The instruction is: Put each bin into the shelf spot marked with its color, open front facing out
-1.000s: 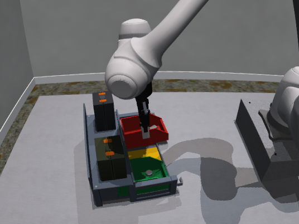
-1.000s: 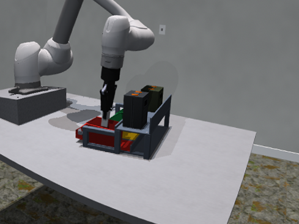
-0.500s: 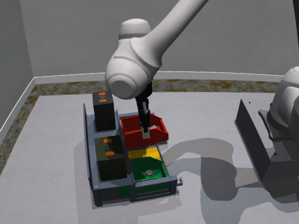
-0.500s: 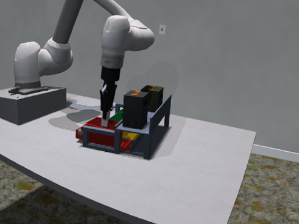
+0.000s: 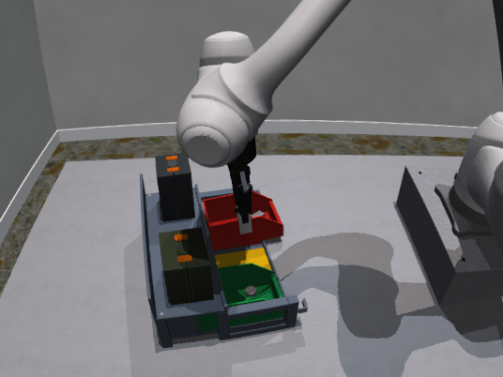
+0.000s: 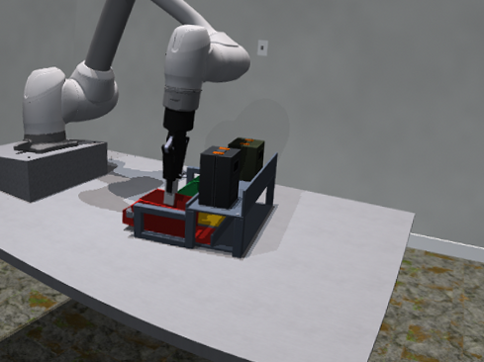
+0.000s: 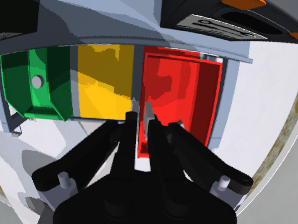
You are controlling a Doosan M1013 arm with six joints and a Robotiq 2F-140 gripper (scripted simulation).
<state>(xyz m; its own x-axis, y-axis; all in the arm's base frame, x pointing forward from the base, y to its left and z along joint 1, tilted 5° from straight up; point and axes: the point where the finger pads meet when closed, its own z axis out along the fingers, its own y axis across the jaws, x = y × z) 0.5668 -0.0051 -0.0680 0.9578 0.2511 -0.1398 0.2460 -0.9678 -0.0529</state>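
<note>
The red bin is 50 mm to the right of my hand, 40 mm below it and 10 mm ahead of it. Round my hand: green bin 190 mm to the left, 50 mm below.
</note>
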